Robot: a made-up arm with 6 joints.
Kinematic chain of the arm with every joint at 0, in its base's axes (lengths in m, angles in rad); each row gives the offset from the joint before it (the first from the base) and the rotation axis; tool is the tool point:
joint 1: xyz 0 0 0.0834 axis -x
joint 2: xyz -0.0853 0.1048 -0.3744 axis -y
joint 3: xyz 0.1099 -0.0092 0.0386 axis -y
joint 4: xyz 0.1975 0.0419 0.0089 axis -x
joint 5: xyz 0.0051 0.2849 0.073 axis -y
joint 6: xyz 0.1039 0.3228 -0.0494 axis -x
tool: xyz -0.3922 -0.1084 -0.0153
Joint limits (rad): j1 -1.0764..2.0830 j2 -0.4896..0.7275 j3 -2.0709..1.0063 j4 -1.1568..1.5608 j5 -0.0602..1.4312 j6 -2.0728..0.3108
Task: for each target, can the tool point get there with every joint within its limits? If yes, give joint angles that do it. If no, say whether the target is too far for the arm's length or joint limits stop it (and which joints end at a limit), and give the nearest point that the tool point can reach.
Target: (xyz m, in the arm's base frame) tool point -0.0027 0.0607 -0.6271
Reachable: yes | joints 1.4327 0.2584 0.6163 -0.7218 1.1064 -0.8468
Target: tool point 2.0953 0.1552 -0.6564
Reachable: no: too far | nearest point 0.7710 0.1105 -0.4434 | short by 1.342 m
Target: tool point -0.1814 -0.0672 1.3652
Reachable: no: joint limits stop it (at a limit: joint 1, joint 2, joint 5, joint 6) | nearest point -0.1170 0.0879 0.8161 | short by 0.574 m
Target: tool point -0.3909 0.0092 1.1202
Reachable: no: joint limits stop it (at a limit: joint 1, joint 2, joint 5, joint 6) | nearest point -0.2754 0.1021 0.7840 | short by 0.367 m
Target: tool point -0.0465 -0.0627 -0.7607
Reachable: yes | joints 1.1503 0.3520 -1.5821 -0.2327 0.6949 -1.0804
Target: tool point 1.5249 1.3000 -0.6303
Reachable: no: too far | nearest point 0.6345 0.7724 -0.3407 | short by 1.075 m
